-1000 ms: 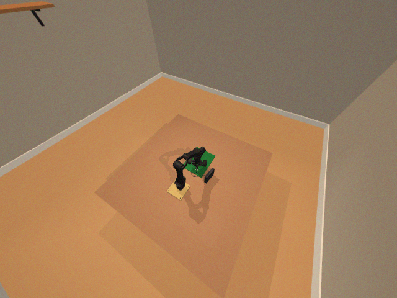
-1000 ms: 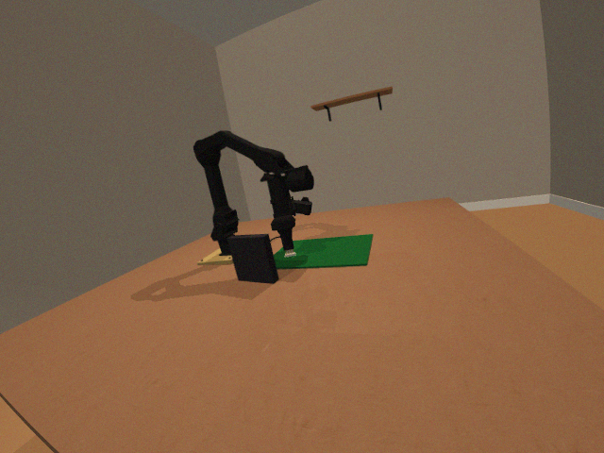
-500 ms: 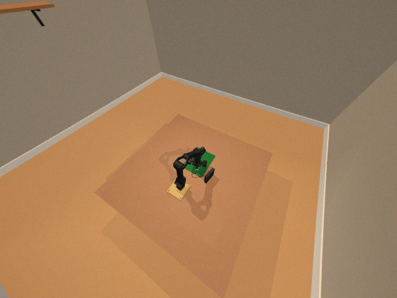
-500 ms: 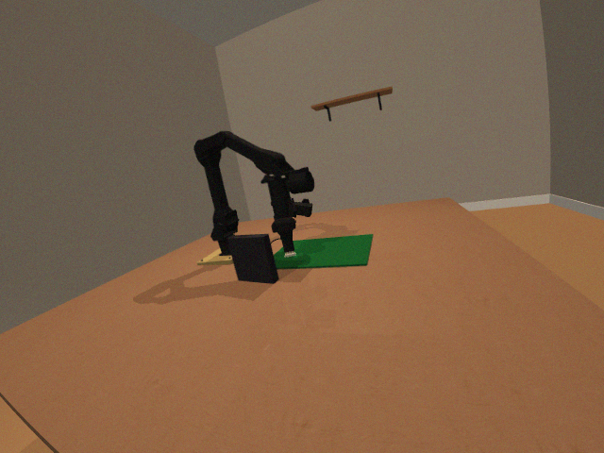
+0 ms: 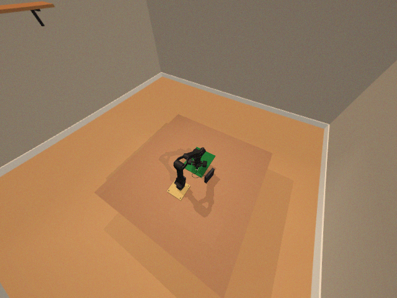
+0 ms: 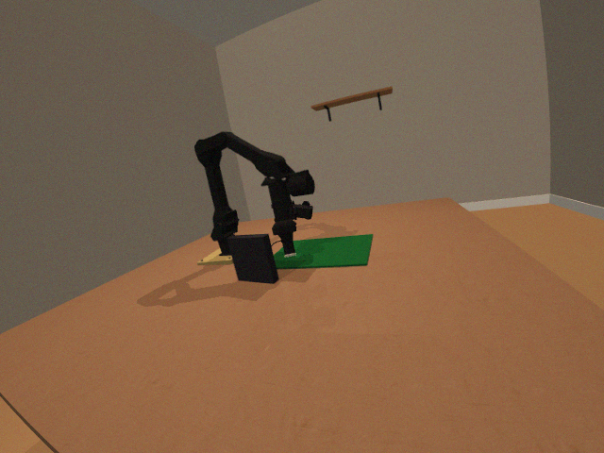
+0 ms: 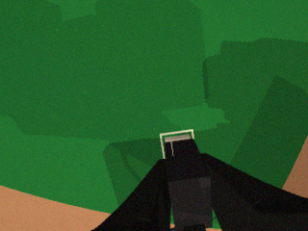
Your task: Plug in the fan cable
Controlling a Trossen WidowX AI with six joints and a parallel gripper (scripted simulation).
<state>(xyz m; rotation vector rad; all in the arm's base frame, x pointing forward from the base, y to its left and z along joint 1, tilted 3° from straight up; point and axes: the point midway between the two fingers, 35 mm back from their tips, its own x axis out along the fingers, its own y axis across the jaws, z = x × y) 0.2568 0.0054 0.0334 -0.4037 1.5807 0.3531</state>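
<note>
My gripper tip is now 1 cm past the dark fan plug and 1 cm below it. The rest, counted from my gripper tip: white fan header: 1 cm behind, 2 cm below; green board: 8 cm ahead, 4 cm to the left, 4 cm below; black fan: 2 cm behind, 15 cm to the right, 3 cm above.
</note>
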